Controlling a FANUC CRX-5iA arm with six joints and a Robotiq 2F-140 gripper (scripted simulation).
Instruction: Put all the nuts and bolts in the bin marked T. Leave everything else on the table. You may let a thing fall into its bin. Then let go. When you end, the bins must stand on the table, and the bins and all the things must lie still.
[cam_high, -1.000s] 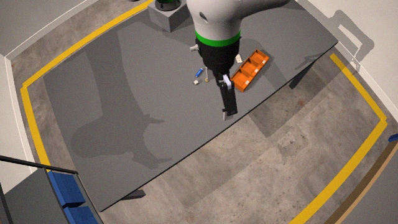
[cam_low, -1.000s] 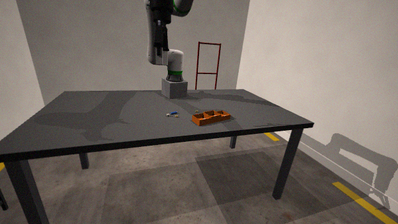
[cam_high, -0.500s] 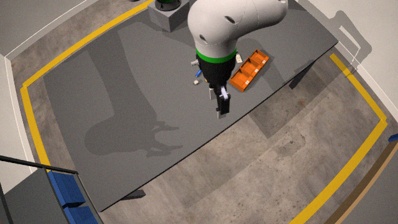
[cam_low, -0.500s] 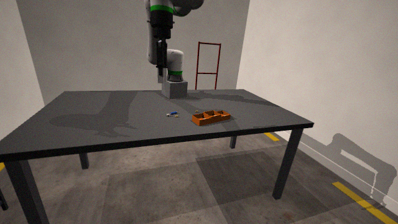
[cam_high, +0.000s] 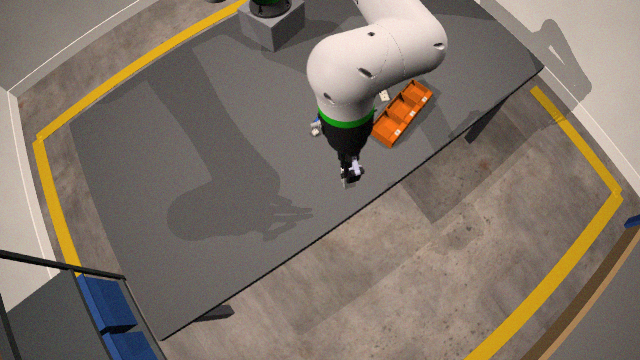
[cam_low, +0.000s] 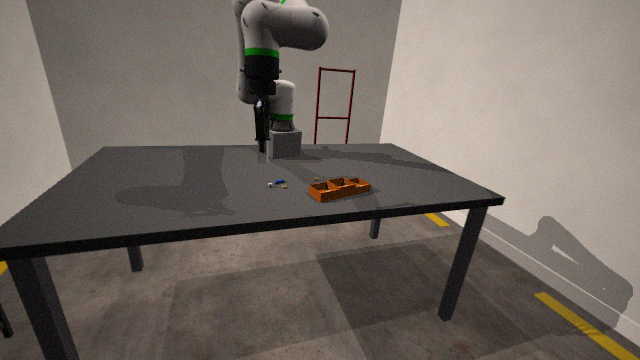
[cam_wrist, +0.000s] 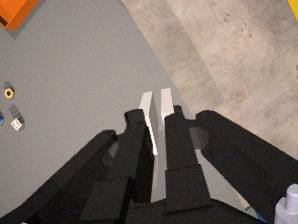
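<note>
The orange three-compartment bin is 30 cm to the left of my hand, 20 cm below it and 19 cm behind it. Also, from my hand: red usb stick: 26 cm behind, 21 cm to the left, 21 cm below; blue cylinder: 28 cm behind, 21 cm below, 5 cm to the left; small white die: 23 cm behind, 21 cm below, 1 cm to the left.
</note>
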